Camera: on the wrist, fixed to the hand. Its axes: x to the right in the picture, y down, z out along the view.
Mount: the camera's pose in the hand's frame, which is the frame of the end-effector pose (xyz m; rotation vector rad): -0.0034 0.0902 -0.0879 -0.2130 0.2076 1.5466
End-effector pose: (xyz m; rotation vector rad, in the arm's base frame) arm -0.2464 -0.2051 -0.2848 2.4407 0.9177 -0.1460
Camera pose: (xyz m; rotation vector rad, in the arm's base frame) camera -0.1983 -0.2194 -0.1692 2.2887 -0.9630 0.7006
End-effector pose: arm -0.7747 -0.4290 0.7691 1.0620 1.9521 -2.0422
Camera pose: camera -0.6891 -0.3641 0.7033 1.8345 0.6851 -0.8245
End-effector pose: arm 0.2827 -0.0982 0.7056 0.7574 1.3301 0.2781
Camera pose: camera 0.2200 -0.0043 0.7616 1.4690 0.6098 1.7104
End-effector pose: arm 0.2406 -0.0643 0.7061 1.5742 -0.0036 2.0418
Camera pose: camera 0.1245 -0.1131 0.7049 -0.8466 1.2246 -2.1079
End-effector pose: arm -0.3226 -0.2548 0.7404 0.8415 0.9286 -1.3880
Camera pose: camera -0.2361 -0.1714 0.7024 1.1287 0.3025 0.1354
